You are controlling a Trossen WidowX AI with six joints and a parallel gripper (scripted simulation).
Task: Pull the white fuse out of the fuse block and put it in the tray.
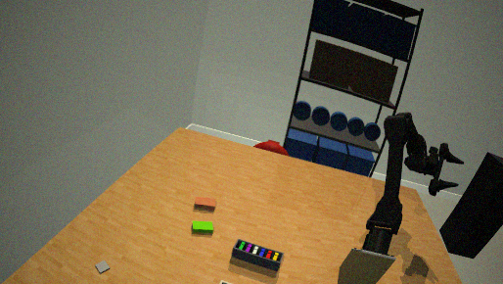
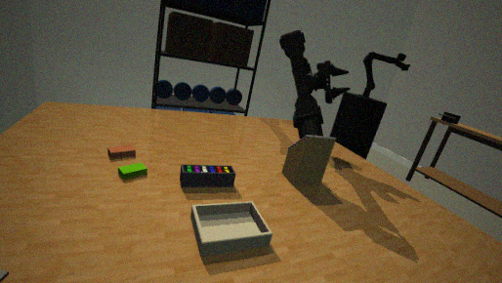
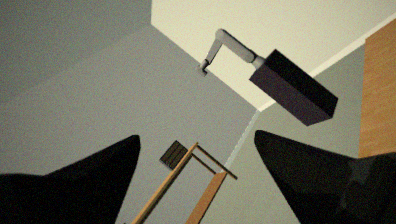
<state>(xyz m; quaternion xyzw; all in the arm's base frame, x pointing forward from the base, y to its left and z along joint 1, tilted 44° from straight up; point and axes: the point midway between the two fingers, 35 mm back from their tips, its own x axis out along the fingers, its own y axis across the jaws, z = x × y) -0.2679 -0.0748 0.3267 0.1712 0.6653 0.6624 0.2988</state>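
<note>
Right now my gripper tip is 600 mm short of the white fuse, 290 mm to the right of it and 290 mm above it. From my gripper tip the other things lie so: grey tray 580 mm ahead, 460 mm to the left, 310 mm below; purple fuse 620 mm ahead, 290 mm to the left, 290 mm below; blue fuse 590 mm ahead, 290 mm to the left, 290 mm below.
</note>
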